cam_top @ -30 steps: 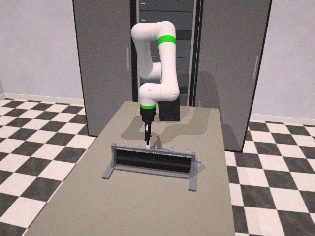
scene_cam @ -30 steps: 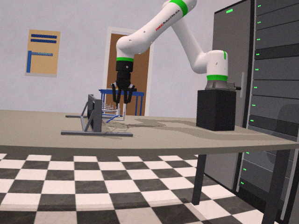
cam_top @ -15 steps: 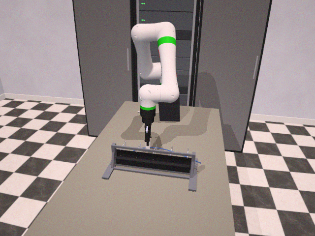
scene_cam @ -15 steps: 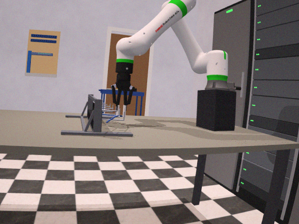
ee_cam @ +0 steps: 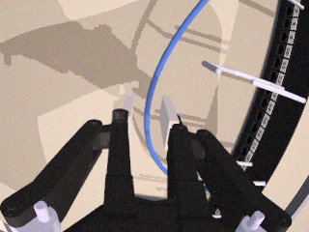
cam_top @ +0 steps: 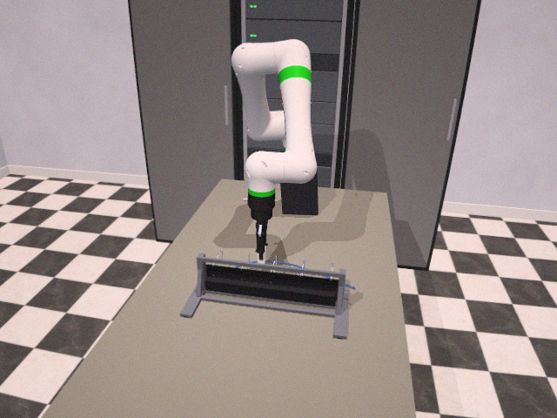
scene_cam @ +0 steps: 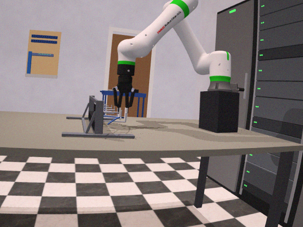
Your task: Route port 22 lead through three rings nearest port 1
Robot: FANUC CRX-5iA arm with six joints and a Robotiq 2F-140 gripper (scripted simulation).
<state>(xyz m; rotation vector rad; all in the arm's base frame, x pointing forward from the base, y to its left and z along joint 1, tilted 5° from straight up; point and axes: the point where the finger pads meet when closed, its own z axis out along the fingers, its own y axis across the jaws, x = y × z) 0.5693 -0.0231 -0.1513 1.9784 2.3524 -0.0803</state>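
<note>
Right now my hand is 15 cm short of the grey rack, 7 cm to the right of it and 1 cm below it. From my hand the other things lie so: lead's free end: 35 cm to the left, 10 cm ahead.
</note>
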